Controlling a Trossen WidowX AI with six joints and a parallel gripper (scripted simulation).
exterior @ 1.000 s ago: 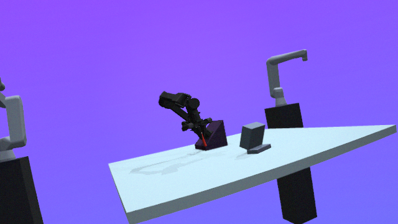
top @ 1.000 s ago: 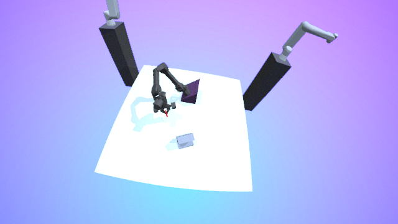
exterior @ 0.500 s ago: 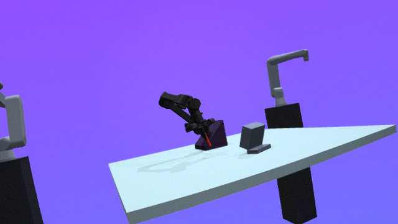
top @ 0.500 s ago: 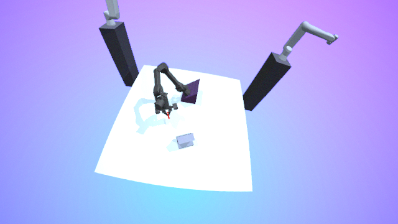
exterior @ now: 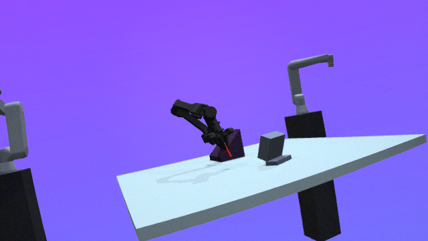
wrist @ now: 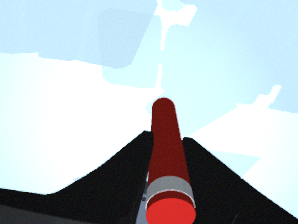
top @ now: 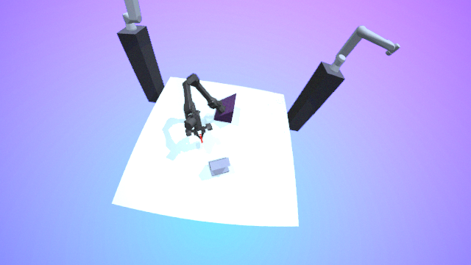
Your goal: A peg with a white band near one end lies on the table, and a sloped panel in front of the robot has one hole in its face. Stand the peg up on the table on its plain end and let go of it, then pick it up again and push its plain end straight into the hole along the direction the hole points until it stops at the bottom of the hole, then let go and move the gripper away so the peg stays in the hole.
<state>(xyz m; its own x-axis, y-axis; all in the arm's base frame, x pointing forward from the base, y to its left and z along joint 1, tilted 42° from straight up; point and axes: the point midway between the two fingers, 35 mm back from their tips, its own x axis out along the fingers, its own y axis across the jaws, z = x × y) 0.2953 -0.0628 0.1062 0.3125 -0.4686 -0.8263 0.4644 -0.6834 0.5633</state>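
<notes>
Right now the grey sloped panel is 160 mm to the left of my gripper tip, 160 mm ahead of it and 10 mm below it. From my gripper tip the other things lie so: low foot (190 mm ahead, 170 mm to the left, 80 mm below); red peg (20 mm above, 10 mm behind).
</notes>
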